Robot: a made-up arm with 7 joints.
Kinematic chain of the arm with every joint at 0, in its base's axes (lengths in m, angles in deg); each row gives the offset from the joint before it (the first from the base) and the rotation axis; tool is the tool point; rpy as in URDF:
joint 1: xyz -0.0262 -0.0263 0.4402 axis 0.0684 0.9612 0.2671
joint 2: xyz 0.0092 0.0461 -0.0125 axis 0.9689 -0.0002 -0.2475
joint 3: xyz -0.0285 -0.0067 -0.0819 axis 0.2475 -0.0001 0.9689
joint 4: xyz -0.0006 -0.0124 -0.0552 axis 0.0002 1 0
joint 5: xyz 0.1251 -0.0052 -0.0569 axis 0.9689 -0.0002 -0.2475
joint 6: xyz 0.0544 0.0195 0.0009 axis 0.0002 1 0
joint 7: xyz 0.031 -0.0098 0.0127 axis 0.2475 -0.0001 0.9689
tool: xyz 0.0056 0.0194 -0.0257 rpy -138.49 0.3 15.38
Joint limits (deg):
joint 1: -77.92..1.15
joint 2: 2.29..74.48
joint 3: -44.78..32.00
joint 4: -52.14..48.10
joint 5: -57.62..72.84
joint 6: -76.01..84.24
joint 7: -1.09..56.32
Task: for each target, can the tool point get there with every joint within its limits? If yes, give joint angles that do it. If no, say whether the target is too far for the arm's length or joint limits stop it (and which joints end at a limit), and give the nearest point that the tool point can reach.
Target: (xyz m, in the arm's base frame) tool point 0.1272 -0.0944 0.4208
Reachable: yes | joints -25.59 15.93 -36.24 -41.16 29.72 31.81 31.92
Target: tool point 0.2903 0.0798 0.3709
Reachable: yes | joints -56.94 11.06 25.40 25.82 11.34 56.36 28.77
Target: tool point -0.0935 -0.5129 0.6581
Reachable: no: too far | nearest point 0.0468 -0.2062 0.5059 | short by 0.370 m
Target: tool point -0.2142 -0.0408 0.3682
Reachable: no: joint limits stop it (at a limit: joint 1, joint 3, joint 4, joint 5, joint 6, joint 7) | nearest point -0.0125 -0.0454 0.3015 | short by 0.212 m
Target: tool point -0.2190 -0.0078 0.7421
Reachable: no: joint limits stop it (at a limit: joint 1, joint 2, joint 3, joint 5, joint 7) | nearest point -0.0298 0.0165 0.6170 | short by 0.228 m
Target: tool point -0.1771 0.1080 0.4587
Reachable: no: joint limits stop it (at a limit: joint 1, joint 3, joint 4, joint 6, joint 7) | nearest point -0.0320 0.0250 0.5739 | short by 0.203 m
